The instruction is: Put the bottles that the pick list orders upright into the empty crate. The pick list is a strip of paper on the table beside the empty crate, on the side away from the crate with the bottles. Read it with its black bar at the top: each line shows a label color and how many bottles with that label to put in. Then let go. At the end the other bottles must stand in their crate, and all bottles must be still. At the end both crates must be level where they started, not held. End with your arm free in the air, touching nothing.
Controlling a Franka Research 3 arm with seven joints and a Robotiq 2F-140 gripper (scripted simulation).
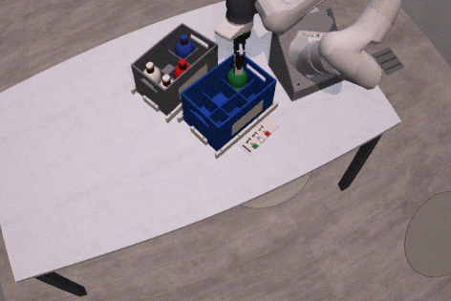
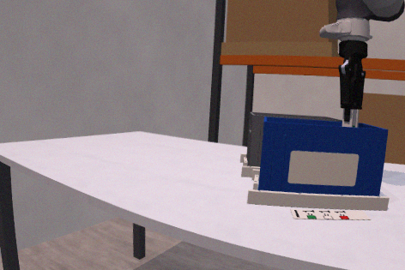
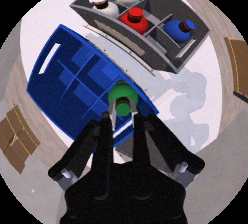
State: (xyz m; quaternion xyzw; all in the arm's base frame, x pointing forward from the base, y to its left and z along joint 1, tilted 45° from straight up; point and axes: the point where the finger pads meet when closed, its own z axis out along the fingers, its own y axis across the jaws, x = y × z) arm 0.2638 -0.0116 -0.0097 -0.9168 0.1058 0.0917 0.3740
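Now: the green bottle 80 mm below my hand. From my hand the other things lie so: grey crate: 200 mm ahead, 130 mm to the right, 90 mm below; blue crate: 90 mm below, 80 mm to the left, 60 mm ahead; red bottle: 180 mm ahead, 90 mm to the right, 90 mm below.
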